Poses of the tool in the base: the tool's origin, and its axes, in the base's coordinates. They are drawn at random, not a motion.
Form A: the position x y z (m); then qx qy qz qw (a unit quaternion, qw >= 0).
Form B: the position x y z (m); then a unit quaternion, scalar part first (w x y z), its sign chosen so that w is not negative. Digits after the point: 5 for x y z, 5 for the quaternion.
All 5 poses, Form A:
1: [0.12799 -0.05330 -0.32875 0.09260 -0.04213 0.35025 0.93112]
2: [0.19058 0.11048 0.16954 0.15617 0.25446 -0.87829 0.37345]
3: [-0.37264 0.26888 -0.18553 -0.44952 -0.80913 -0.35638 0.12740]
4: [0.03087 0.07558 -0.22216 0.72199 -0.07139 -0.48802 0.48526]
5: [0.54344 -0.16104 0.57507 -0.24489 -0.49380 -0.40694 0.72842]
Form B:
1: [0.12799 -0.05330 -0.32875 0.93112 0.09260 -0.04213 0.35025]
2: [0.19058 0.11048 0.16954 0.37345 0.15617 0.25446 -0.87829]
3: [-0.37264 0.26888 -0.18553 0.12740 -0.44952 -0.80913 -0.35638]
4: [0.03087 0.07558 -0.22216 0.48526 0.72199 -0.07139 -0.48802]
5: [0.54344 -0.16104 0.57507 0.72842 -0.24489 -0.49380 -0.40694]
